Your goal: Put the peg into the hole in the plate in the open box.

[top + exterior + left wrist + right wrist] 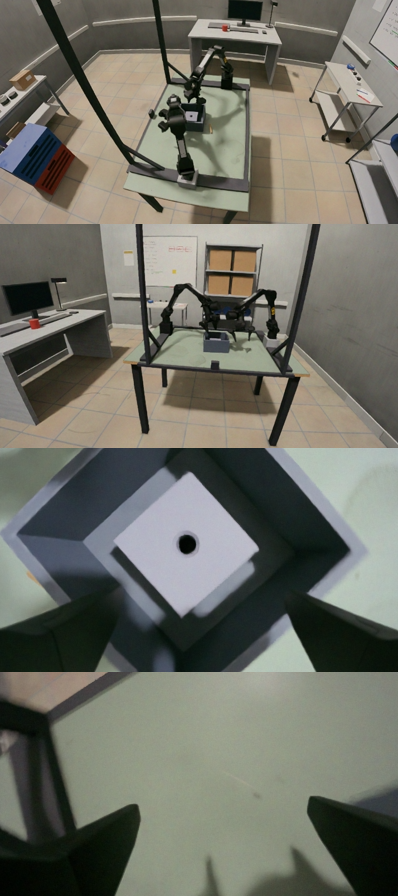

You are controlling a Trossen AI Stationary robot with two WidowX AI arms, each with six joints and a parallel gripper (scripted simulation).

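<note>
Right now my right hand is 24 cm short of the wooden peg, 16 cm to the right of it and 14 cm above it. Round my right hand: dark frame rail: 49 cm ahead, 26 cm to the left, 14 cm below; then plate: 8 cm ahead, 19 cm to the left, 10 cm below; then box: 8 cm ahead, 19 cm to the left, 12 cm below.
</note>
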